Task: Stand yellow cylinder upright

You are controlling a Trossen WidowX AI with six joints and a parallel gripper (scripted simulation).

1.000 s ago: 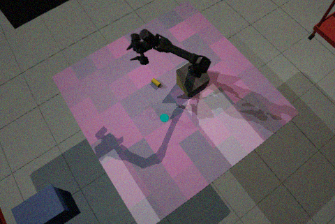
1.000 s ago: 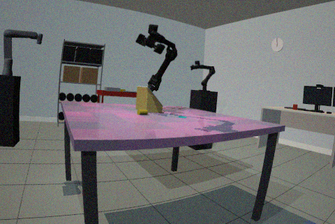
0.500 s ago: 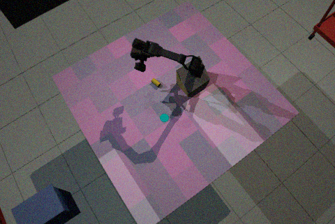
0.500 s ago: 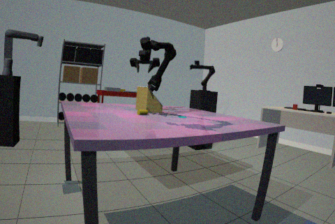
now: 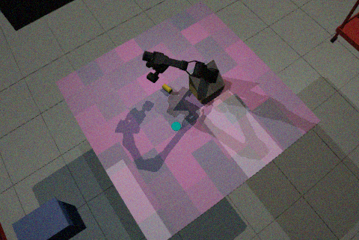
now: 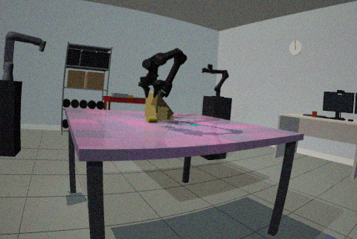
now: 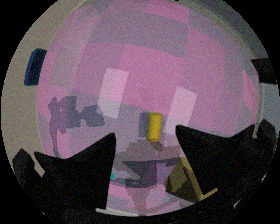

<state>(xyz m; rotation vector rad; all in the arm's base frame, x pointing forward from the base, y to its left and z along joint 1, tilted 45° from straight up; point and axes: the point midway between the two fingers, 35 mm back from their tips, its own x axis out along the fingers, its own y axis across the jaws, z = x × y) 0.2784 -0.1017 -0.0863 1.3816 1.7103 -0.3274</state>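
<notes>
The yellow tall cylinder is 4 cm behind my gripper tip, 3 cm to the left of it and 14 cm below it. From my gripper tip the other things lie so: cyan circle 4 cm ahead, 29 cm to the left, 15 cm below.
</notes>
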